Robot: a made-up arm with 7 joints.
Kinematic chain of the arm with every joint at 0, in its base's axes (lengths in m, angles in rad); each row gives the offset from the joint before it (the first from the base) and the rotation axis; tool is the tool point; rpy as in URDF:
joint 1: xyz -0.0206 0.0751 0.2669 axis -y
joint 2: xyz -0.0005 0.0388 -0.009 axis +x
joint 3: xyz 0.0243 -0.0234 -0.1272 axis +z
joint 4: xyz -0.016 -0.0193 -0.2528 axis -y
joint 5: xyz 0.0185 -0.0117 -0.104 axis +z
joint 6: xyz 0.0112 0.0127 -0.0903 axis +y
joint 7: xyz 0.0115 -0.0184 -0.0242 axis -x
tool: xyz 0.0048 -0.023 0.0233 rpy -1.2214 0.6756 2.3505
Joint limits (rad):
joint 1: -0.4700..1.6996
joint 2: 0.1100..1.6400
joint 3: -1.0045..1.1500
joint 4: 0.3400..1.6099
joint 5: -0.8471..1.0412
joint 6: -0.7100..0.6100
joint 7: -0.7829..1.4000
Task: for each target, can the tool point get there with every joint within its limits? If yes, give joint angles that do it. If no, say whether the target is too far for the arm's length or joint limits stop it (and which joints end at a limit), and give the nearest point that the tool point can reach.
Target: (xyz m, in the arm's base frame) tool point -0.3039 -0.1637 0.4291
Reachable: no: joint limits stop it (at a limit: joint 1, joint 2, joint 3, joint 4, joint 6, joint 7) | nearest point -0.1197 -0.0655 -0.0695 | short by 0.541 m
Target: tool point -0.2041 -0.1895 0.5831
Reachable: no: joint limits stop it (at a limit: joint 1, joint 2, joint 4, joint 7) | nearest point 0.2795 -0.0007 0.4810 | short by 0.529 m
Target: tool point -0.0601 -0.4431 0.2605
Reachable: no: joint limits stop it (at a limit: joint 1, joint 2, joint 3, joint 4, joint 7) | nearest point -0.1092 -0.0710 -0.0741 | short by 0.503 m
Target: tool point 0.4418 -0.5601 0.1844
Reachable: no: too far | nearest point 0.3911 -0.0810 0.1934 | short by 0.482 m
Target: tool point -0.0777 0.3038 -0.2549
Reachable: yes | joints -0.2735 0.5697 -0.6841 0.4353 -0.2305 0.0115 1.1475
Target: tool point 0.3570 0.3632 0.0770
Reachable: yes | joints 0.6687 0.9480 -0.4234 1.1470 0.2703 0.3150 -0.4007
